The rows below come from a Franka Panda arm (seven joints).
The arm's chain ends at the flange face. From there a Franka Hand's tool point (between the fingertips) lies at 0.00 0.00 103.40 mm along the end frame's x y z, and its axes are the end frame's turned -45 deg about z.
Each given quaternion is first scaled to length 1.
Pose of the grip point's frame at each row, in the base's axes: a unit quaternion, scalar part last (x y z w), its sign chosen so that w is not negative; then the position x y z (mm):
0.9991, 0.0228, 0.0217, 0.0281, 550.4, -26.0, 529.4
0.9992, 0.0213, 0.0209, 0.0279, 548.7, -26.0, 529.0
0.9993, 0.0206, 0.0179, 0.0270, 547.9, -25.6, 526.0
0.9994, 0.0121, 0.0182, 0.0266, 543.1, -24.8, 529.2
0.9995, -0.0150, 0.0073, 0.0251, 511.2, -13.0, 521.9
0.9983, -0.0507, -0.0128, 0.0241, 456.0, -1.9, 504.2
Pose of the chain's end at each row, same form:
0.9318, -0.3613, 0.0308, 0.0177, 545.8, -20.3, 632.5
0.9313, -0.3627, 0.0300, 0.0178, 544.3, -20.3, 632.1
0.9311, -0.3634, 0.0269, 0.0181, 544.1, -20.1, 629.2
0.9280, -0.3713, 0.0270, 0.0176, 539.3, -19.3, 632.4
0.9177, -0.3964, 0.0164, 0.0204, 509.8, -7.8, 625.2
0.9029, -0.4289, -0.0026, 0.0272, 458.9, 2.9, 607.4

